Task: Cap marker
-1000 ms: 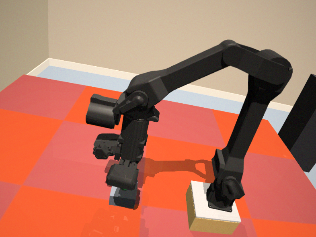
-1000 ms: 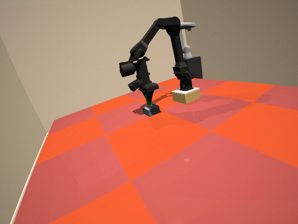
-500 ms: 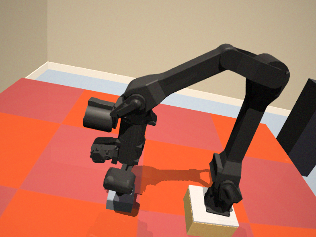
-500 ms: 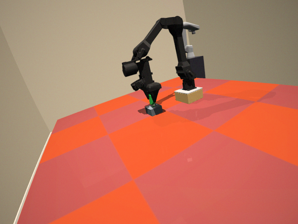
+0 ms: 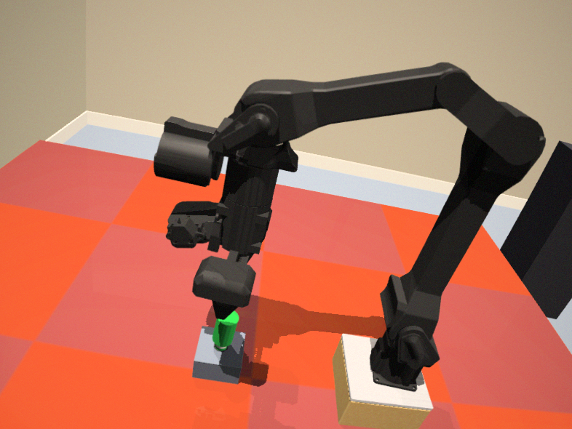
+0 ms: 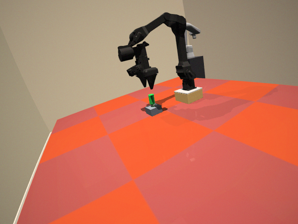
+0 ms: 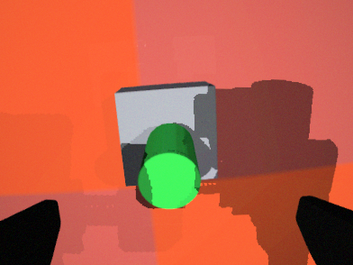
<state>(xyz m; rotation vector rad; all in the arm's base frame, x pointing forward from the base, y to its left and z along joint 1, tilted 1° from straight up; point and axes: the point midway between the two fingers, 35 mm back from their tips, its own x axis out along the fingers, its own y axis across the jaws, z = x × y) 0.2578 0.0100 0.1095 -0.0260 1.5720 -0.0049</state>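
Now: gripper tip 60 mm above the green cap. The rest, counted from my gripper tip: holder block 120 mm below.
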